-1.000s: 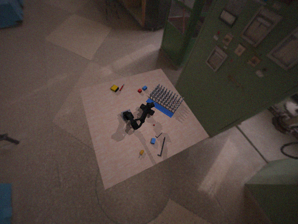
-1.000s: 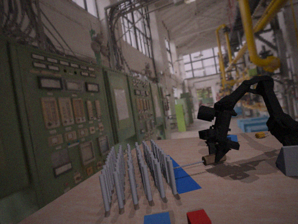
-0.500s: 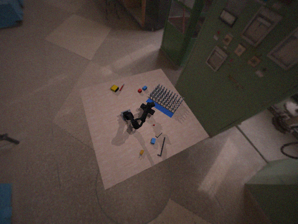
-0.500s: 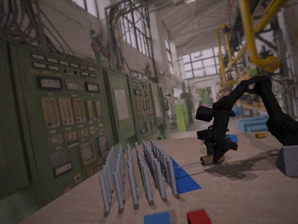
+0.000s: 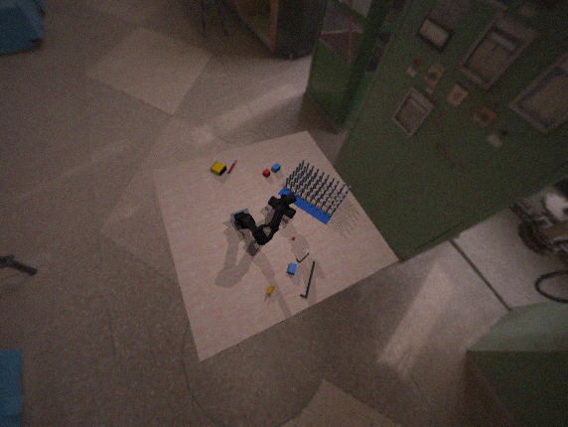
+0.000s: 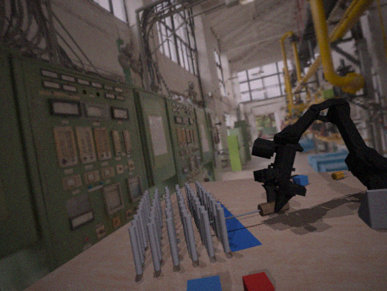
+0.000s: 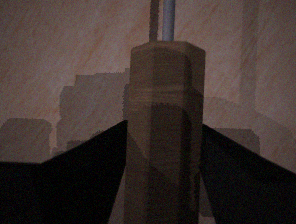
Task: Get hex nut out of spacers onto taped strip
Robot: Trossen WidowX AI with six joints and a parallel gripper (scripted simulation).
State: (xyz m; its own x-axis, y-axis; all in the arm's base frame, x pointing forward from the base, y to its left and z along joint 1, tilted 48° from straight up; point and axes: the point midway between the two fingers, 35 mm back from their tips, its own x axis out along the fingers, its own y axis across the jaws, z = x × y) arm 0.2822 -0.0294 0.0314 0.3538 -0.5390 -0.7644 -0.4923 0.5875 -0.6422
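My gripper tip is 160 mm short of the blue taped strip, 30 mm above it and 10 mm to the left of it. From my gripper tip the other things lie so: yellow scraper: 450 mm to the right, 310 mm behind, 10 mm below; then yellow block: 510 mm to the left, 290 mm behind, 10 mm below; then red cube: 340 mm to the left, 20 mm ahead, 10 mm below.
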